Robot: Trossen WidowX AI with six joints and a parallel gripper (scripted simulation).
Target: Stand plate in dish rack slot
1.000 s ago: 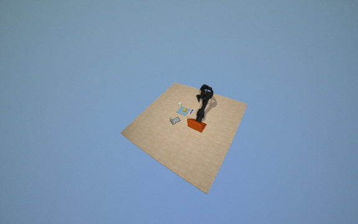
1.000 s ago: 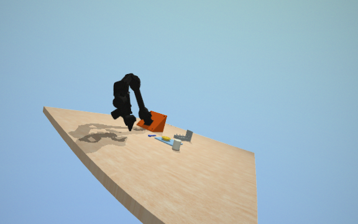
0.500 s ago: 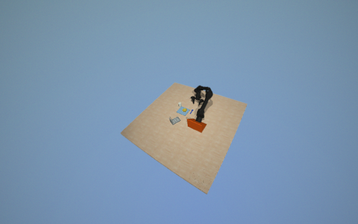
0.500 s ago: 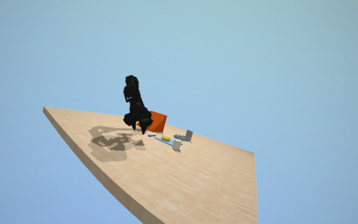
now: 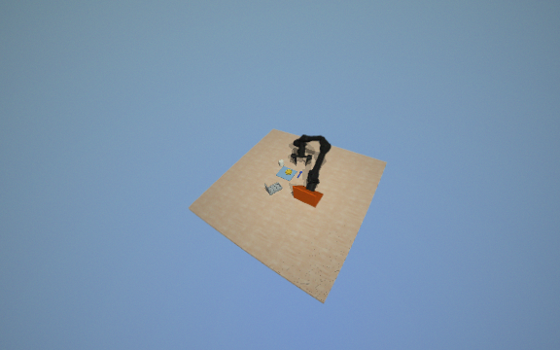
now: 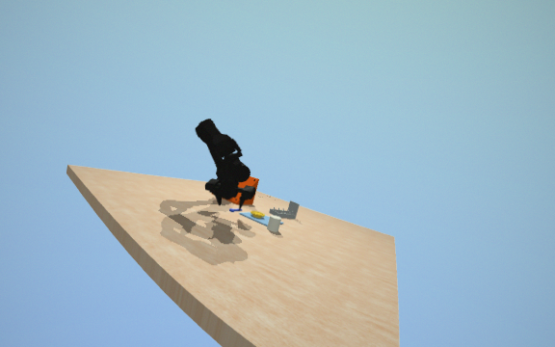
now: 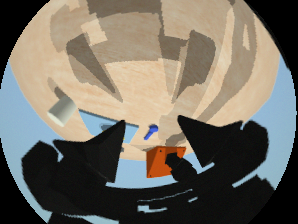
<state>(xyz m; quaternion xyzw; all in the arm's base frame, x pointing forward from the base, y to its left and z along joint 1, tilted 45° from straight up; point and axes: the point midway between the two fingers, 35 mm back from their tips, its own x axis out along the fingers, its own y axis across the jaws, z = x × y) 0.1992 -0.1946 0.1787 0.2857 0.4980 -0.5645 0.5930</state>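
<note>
My gripper tip is now 7 cm short of the yellow plate, 11 cm to the right of it and 1 cm above it. Also, from my gripper tip: white cup: 19 cm ahead, 4 cm to the left; then small blue object: 3 cm behind, 8 cm to the left, 2 cm below; then light blue mat: 9 cm ahead, 12 cm to the left, 3 cm below.
</note>
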